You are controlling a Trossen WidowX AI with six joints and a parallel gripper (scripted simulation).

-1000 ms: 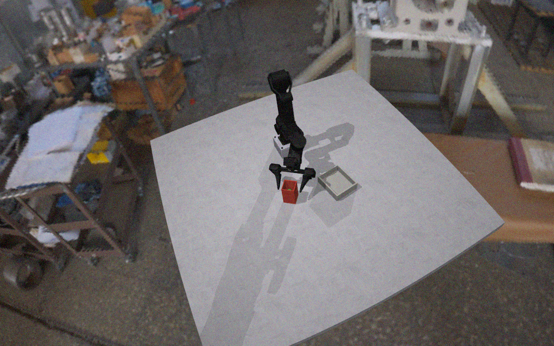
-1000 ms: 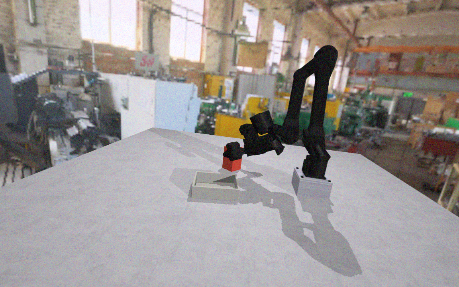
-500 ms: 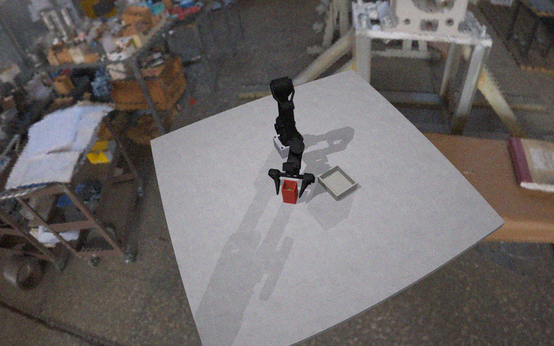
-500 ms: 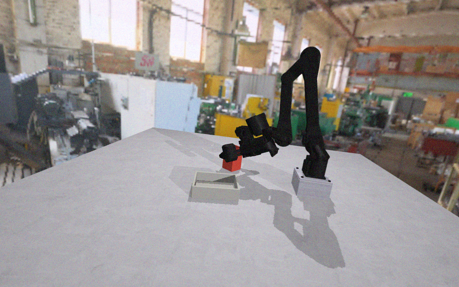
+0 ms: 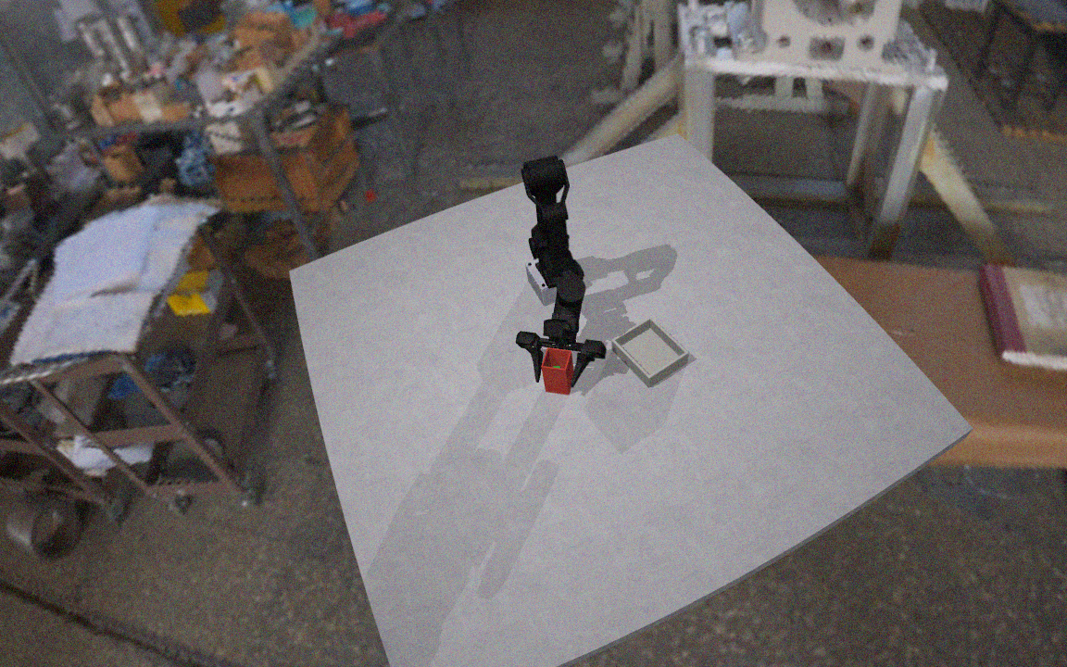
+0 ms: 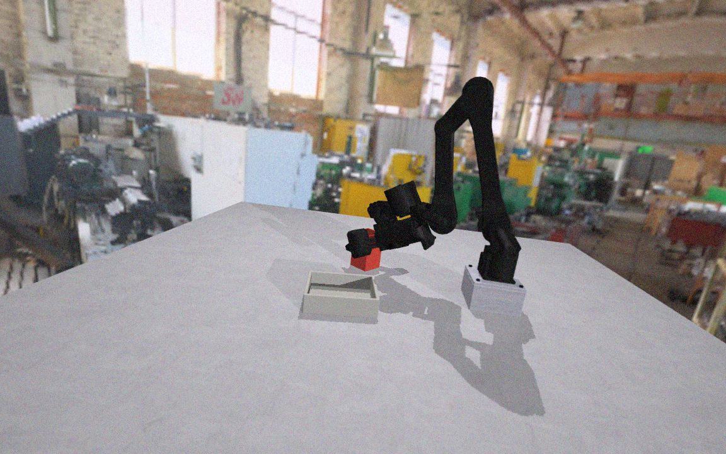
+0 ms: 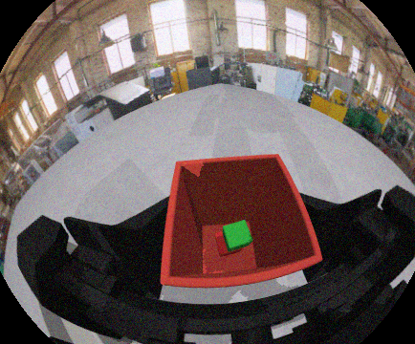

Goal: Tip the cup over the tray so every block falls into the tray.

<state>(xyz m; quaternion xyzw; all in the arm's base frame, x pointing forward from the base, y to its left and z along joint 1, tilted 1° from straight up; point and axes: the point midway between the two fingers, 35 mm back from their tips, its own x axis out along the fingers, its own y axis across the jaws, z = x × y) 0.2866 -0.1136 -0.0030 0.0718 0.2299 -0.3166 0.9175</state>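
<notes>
The green block lies 30 mm behind my gripper tip and 20 mm to the left of it. The rest, counted from my gripper tip: red square cup (30 mm behind, 20 mm to the left, 20 mm below); then red block (30 mm behind, 20 mm to the left, 10 mm below).
</notes>
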